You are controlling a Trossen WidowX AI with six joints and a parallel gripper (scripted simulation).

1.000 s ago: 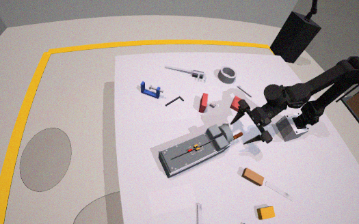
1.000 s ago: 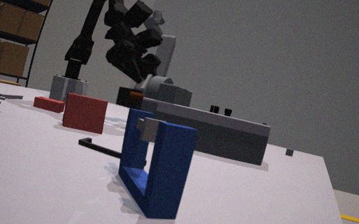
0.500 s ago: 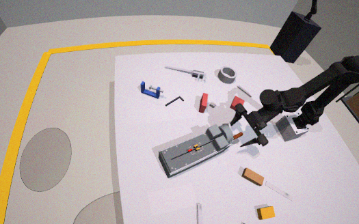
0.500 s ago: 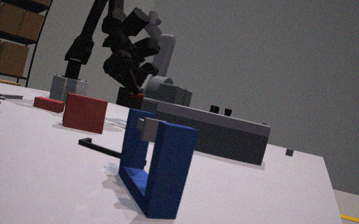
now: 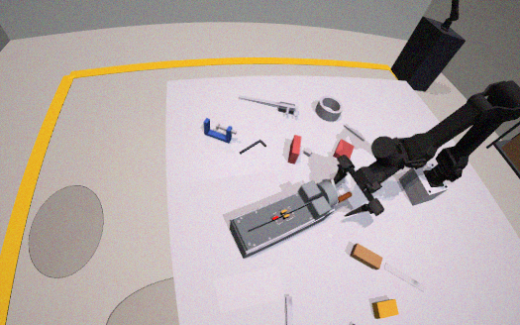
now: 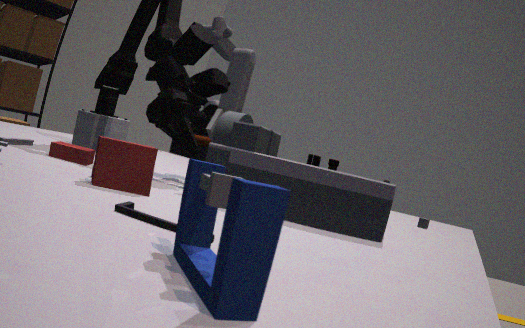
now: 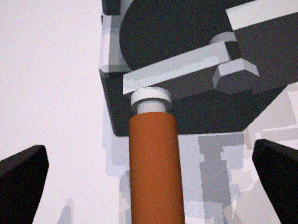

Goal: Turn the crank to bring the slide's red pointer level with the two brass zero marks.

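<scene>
The crank handle lies 20 mm behind my gripper tip, 20 mm above it and 10 mm to the right of it. From my gripper tip the other things lie so: tan block 160 mm to the left, 70 mm behind, 40 mm below; red pointer 190 mm ahead, 40 mm to the left, 30 mm above; black hex key 240 mm to the right, 190 mm ahead, 50 mm below.
</scene>
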